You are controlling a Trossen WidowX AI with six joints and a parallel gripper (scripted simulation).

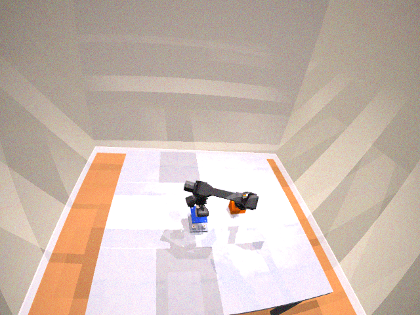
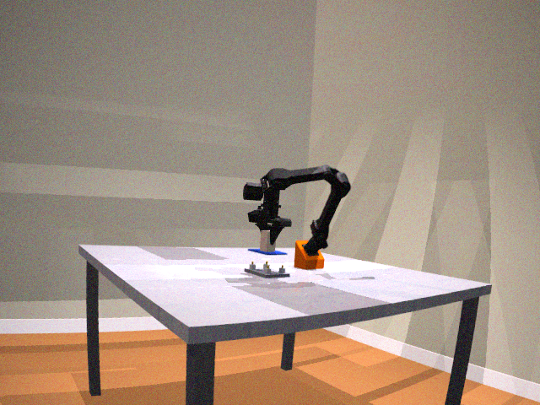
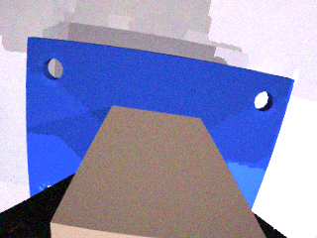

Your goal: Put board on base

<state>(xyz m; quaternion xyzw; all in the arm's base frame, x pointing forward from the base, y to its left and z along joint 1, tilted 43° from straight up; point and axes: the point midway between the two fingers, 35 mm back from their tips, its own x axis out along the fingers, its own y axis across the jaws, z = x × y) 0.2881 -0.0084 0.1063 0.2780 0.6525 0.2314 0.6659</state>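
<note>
Now: gripper tip 11 cm above the grey base. Also, from my gripper tip: blue board (1 cm below).
</note>
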